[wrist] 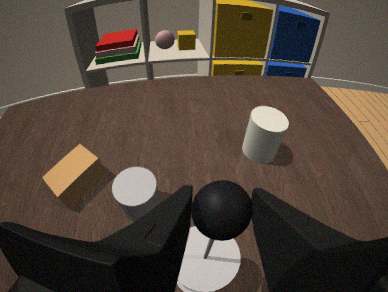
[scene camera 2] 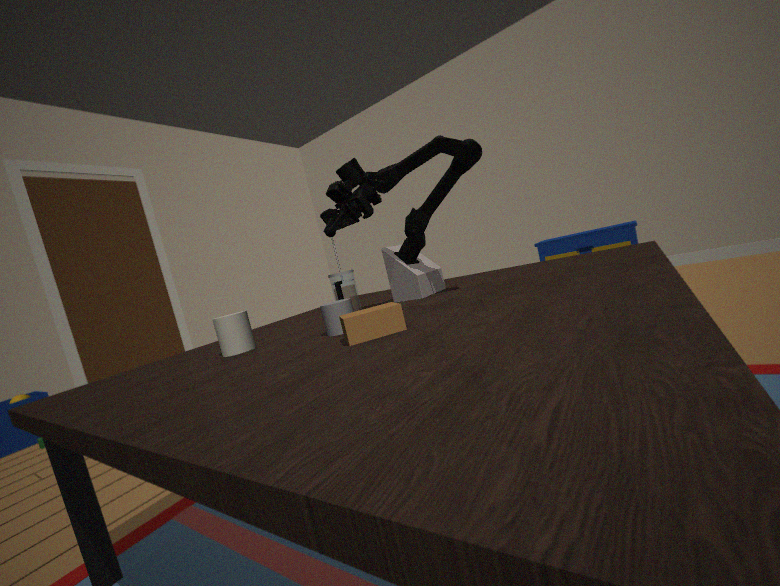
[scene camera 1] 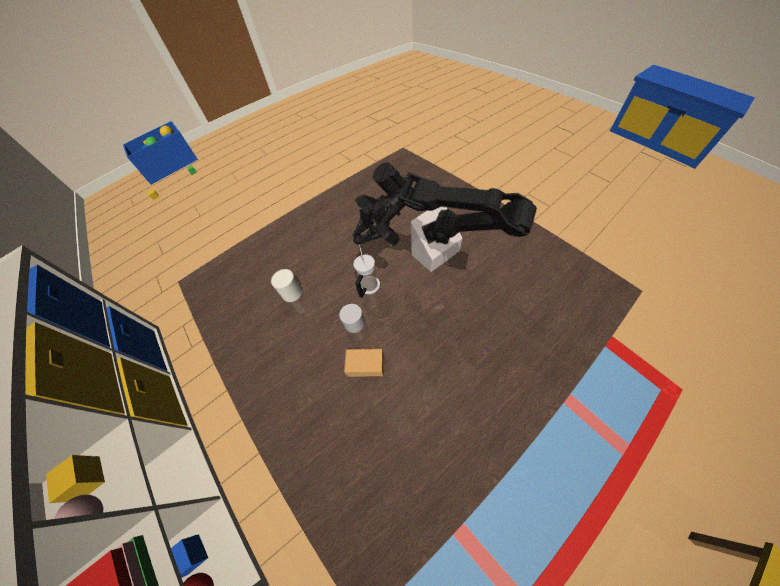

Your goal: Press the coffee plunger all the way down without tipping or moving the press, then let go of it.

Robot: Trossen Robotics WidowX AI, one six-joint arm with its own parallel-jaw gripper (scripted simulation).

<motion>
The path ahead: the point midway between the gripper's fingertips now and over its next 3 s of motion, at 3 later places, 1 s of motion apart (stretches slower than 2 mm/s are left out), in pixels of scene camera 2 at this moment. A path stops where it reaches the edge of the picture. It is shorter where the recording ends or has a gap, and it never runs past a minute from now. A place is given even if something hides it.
The gripper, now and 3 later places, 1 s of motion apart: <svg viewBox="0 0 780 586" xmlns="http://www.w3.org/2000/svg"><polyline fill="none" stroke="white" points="328,231 324,239 322,257 322,263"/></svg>
</motion>
